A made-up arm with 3 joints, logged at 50 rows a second.
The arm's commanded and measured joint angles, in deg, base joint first. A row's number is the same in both.
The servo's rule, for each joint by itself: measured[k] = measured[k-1] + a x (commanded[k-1-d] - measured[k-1]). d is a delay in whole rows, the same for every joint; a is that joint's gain. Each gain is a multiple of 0.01, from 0.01 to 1. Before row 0 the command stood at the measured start. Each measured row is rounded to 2 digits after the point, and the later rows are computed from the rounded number. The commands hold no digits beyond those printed.
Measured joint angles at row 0:
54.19 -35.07 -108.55
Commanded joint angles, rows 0 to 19:
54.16 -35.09 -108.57
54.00 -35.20 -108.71
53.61 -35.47 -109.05
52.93 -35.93 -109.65
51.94 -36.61 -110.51
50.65 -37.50 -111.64
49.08 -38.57 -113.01
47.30 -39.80 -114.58
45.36 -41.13 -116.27
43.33 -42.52 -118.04
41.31 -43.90 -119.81
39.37 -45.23 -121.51
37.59 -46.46 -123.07
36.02 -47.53 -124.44
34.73 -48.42 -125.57
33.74 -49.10 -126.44
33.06 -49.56 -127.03
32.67 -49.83 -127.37
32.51 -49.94 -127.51
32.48 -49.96 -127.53
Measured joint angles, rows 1 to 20:
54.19 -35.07 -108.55
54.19 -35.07 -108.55
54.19 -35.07 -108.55
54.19 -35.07 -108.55
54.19 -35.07 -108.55
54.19 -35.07 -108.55
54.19 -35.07 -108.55
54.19 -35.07 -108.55
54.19 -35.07 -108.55
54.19 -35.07 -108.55
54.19 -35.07 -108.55
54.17 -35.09 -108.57
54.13 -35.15 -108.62
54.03 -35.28 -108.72
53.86 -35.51 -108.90
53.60 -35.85 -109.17
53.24 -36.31 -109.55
52.76 -36.90 -110.05
52.17 -37.62 -110.67
51.46 -38.45 -111.41
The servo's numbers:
d 10
a 0.08 0.17 0.10

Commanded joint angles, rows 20 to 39:
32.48 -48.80 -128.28
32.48 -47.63 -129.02
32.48 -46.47 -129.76
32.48 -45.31 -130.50
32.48 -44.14 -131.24
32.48 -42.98 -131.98
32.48 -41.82 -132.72
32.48 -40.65 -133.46
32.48 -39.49 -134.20
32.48 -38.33 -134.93
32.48 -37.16 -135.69
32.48 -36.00 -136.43
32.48 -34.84 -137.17
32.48 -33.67 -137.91
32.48 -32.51 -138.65
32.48 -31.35 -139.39
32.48 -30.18 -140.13
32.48 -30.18 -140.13
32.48 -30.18 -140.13
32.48 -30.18 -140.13
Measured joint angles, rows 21 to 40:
50.65 -39.38 -112.25
49.75 -40.37 -113.18
48.78 -41.41 -114.17
47.76 -42.45 -115.20
46.72 -43.46 -116.24
45.68 -44.42 -117.26
44.67 -45.29 -118.24
43.71 -46.06 -119.15
42.81 -46.72 -119.99
41.98 -47.27 -120.74
41.22 -47.53 -121.49
40.52 -47.55 -122.24
39.88 -47.37 -122.99
39.29 -47.02 -123.74
38.75 -46.53 -124.49
38.25 -45.93 -125.24
37.79 -45.23 -125.99
37.37 -44.45 -126.74
36.98 -43.61 -127.49
36.62 -42.71 -128.23

